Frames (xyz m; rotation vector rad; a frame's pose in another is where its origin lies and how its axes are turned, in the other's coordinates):
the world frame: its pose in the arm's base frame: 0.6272 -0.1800 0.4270 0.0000 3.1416 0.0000
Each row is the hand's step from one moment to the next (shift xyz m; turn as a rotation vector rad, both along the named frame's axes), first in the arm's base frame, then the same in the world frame.
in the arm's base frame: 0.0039 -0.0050 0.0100 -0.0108 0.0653 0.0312
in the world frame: -0.0039 -0.0050 -0.0100 0.0108 0.0653 -0.0312
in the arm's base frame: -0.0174 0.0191 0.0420 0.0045 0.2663 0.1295
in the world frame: 0.0174 0.0191 -0.0420 -0.0045 0.2663 -0.1295
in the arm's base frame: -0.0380 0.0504 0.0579 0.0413 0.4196 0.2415
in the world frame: 0.0380 0.0504 -0.0579 -0.0413 0.4196 -0.2415
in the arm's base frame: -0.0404 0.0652 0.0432 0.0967 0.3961 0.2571
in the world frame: 0.0404 0.0652 -0.0432 -0.0967 0.3961 -0.2571
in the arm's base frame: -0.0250 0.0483 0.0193 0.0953 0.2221 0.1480
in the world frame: 0.0250 0.0483 -0.0193 -0.0953 0.2221 -0.1480
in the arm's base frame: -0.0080 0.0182 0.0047 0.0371 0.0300 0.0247
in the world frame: 0.0080 0.0182 -0.0047 -0.0371 0.0300 -0.0247
